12 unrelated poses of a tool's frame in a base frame.
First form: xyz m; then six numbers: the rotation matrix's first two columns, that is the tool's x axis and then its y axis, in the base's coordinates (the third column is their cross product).
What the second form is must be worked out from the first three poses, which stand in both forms.
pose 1, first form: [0.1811 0.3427 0.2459 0.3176 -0.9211 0.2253 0.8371 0.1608 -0.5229]
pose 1, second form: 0.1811 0.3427 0.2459; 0.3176 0.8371 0.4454; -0.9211 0.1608 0.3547; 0.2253 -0.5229 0.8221
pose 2, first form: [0.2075 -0.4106 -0.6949 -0.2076 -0.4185 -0.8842 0.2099 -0.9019 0.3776]
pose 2, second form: 0.2075 -0.4106 -0.6949; -0.2076 0.2099 -0.9555; -0.4185 -0.9019 -0.1072; -0.8842 0.3776 0.2751
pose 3, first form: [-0.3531 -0.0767 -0.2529 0.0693 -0.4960 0.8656 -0.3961 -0.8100 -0.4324]
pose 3, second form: -0.3531 -0.0767 -0.2529; 0.0693 -0.3961 0.9156; -0.4960 -0.8100 -0.3129; 0.8656 -0.4324 -0.2526
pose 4, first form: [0.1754 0.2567 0.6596 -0.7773 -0.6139 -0.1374 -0.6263 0.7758 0.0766]
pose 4, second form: 0.1754 0.2567 0.6596; -0.7773 -0.6263 0.0596; -0.6139 0.7758 0.1456; -0.1374 0.0766 -0.9875
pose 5, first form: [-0.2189 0.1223 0.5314 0.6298 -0.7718 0.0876 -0.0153 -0.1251 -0.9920]
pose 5, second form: -0.2189 0.1223 0.5314; 0.6298 -0.0153 0.7766; -0.7718 -0.1251 0.6234; 0.0876 -0.9920 -0.0906
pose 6, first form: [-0.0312 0.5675 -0.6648 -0.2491 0.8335 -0.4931 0.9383 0.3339 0.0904]
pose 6, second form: -0.0312 0.5675 -0.6648; -0.2491 0.9383 0.2400; 0.8335 0.3339 -0.4402; -0.4931 0.0904 -0.8652
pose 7, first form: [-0.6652 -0.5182 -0.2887 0.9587 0.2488 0.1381 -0.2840 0.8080 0.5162]
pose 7, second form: -0.6652 -0.5182 -0.2887; 0.9587 -0.2840 0.0168; 0.2488 0.8080 -0.5341; 0.1381 0.5162 0.8453
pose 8, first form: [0.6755 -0.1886 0.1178 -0.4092 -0.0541 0.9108 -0.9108 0.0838 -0.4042]
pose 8, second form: 0.6755 -0.1886 0.1178; -0.4092 -0.9108 -0.0545; -0.0541 0.0838 -0.9950; 0.9108 -0.4042 -0.0836
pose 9, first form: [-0.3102 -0.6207 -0.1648 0.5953 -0.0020 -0.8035 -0.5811 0.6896 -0.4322]
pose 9, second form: -0.3102 -0.6207 -0.1648; 0.5953 -0.5811 0.5550; -0.0020 0.6896 0.7242; -0.8035 -0.4322 0.4094
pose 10, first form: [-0.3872 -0.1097 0.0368 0.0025 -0.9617 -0.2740 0.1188 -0.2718 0.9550]
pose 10, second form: -0.3872 -0.1097 0.0368; 0.0025 0.1188 -0.9929; -0.9617 -0.2718 -0.0349; -0.2740 0.9550 0.1136
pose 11, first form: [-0.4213 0.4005 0.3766 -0.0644 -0.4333 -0.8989 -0.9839 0.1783 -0.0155]
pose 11, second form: -0.4213 0.4005 0.3766; -0.0644 -0.9839 0.1670; -0.4333 0.1783 0.8834; -0.8989 -0.0155 -0.4378
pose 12, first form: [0.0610 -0.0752 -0.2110 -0.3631 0.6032 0.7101 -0.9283 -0.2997 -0.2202]
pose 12, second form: 0.0610 -0.0752 -0.2110; -0.3631 -0.9283 0.0800; 0.6032 -0.2997 -0.7391; 0.7101 -0.2202 0.6688
